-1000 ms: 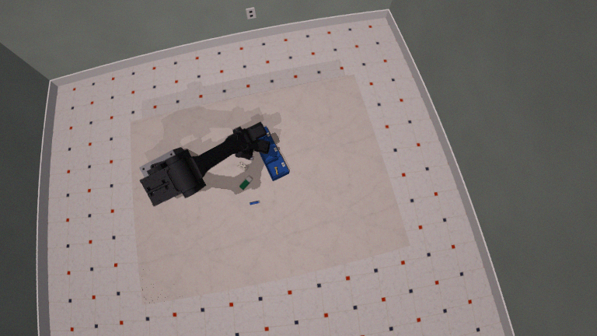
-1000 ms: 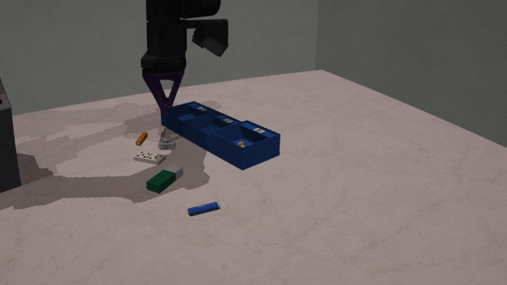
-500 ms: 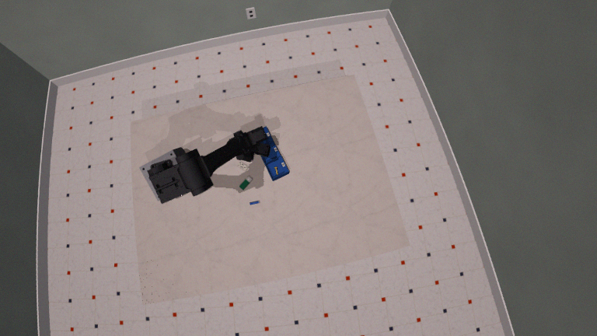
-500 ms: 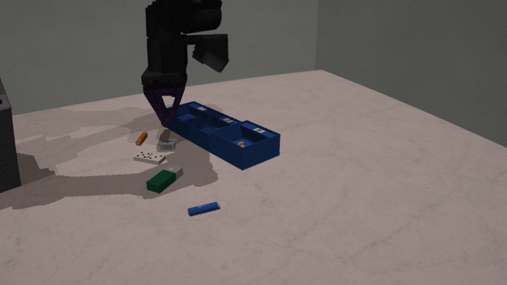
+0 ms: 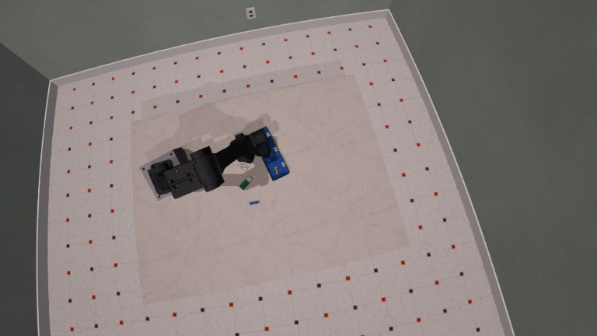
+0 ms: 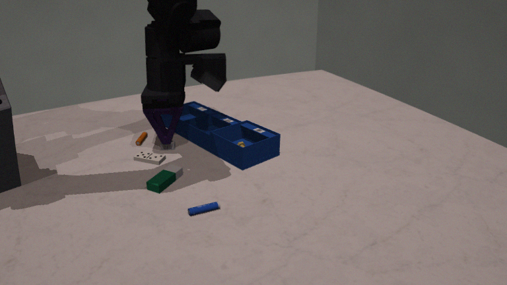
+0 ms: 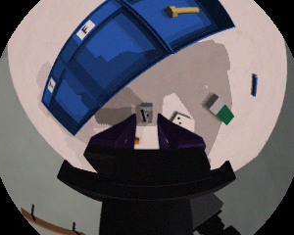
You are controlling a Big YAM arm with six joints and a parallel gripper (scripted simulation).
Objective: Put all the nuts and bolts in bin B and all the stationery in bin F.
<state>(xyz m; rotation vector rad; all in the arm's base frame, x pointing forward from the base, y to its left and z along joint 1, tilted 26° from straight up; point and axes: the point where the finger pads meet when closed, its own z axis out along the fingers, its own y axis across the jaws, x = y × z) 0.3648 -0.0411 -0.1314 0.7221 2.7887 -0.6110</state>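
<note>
Now: hand 10 mm above the grey metal piece. The rest, counted from my hand: white domino: 50 mm behind, 20 mm to the right, 20 mm below; orange cylinder: 60 mm to the left, 30 mm behind, 20 mm below; blue three-part bin: 90 mm ahead, 10 mm to the right.
</note>
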